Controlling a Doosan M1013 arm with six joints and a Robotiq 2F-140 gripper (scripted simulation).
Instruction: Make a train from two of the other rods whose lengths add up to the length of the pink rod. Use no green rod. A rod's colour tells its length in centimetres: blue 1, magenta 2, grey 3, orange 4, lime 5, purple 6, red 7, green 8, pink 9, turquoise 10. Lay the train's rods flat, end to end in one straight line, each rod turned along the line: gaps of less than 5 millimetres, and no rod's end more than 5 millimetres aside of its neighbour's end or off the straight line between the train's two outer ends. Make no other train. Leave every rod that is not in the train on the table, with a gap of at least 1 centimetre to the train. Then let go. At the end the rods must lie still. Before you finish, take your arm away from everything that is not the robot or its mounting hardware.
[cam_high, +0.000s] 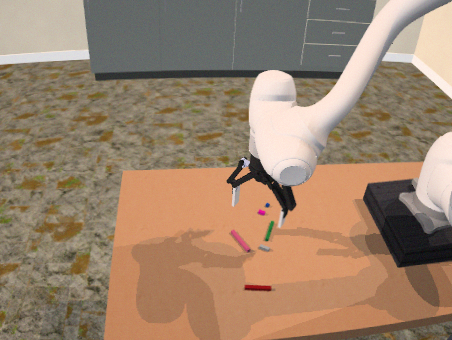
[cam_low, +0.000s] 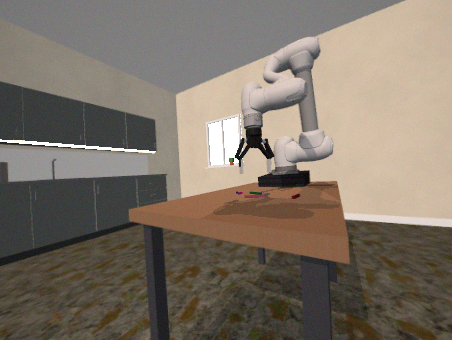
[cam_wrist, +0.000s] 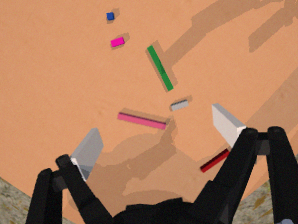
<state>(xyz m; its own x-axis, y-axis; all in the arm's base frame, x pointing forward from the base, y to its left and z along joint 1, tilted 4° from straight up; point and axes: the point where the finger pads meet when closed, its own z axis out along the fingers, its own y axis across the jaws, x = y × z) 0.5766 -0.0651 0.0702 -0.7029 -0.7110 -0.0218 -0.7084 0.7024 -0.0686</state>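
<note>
My gripper is now 4 cm short of the red rod, 17 cm to the right of it and 11 cm above it. Round my hand: green rod (6 cm behind, 2 cm to the right, 11 cm below); short grey rod (2 cm behind, 4 cm to the left, 11 cm below); pink rod (4 cm ahead, 11 cm below).
</note>
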